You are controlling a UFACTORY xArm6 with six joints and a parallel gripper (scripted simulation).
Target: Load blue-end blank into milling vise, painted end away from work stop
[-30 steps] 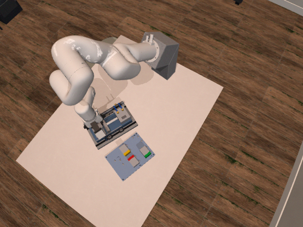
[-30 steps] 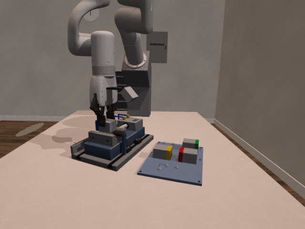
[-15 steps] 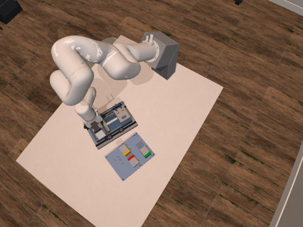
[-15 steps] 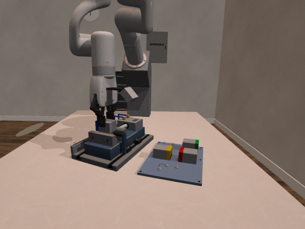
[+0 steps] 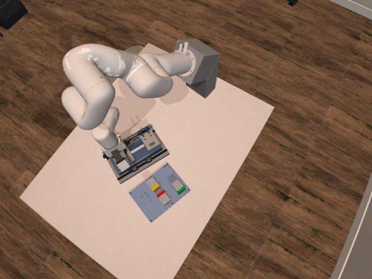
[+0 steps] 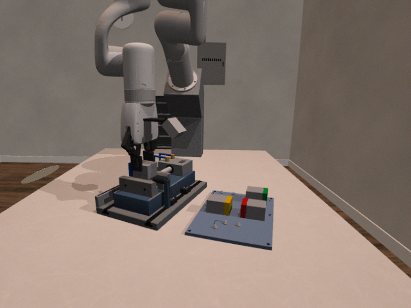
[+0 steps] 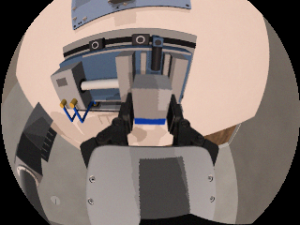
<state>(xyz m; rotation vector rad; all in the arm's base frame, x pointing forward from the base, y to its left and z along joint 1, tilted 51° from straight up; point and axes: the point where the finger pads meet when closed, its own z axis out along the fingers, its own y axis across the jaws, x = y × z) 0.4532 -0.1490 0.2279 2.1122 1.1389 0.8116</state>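
Right now the blue-ended blank is 20 mm below my hand. Also, from my hand: fixed jaw (30 mm ahead, 20 mm to the right, 60 mm below); then work stop post (50 mm ahead, 50 mm to the left, 80 mm below); then vise (40 mm behind, 50 mm to the left, 90 mm below).
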